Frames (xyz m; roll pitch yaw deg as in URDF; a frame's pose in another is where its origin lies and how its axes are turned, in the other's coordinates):
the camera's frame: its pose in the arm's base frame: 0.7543 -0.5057 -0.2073 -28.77 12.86 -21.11
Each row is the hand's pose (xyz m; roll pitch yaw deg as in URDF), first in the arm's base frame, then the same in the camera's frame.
Working: the arm's base frame: its pose in the camera's frame: -0.9097 0.1730 0.1006 23.90 -20.81 13.35

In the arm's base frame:
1: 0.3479 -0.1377 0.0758 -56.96 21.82 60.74
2: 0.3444 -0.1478 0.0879 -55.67 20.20 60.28
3: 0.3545 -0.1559 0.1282 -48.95 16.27 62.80
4: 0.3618 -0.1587 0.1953 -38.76 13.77 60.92
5: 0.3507 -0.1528 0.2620 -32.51 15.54 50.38
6: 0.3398 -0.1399 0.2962 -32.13 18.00 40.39
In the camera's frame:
1: -0.5618 0.0946 0.2369 -64.22 -8.65 77.67
2: -0.5642 0.0795 0.2422 -62.73 -10.31 77.45
3: -0.5611 0.0559 0.2771 -57.42 -13.88 80.42
4: -0.5684 0.0235 0.3360 -46.34 -16.61 78.91
5: -0.5954 -0.0051 0.3913 -34.43 -15.69 68.18
6: -0.6175 -0.0124 0.4215 -28.70 -13.10 58.34

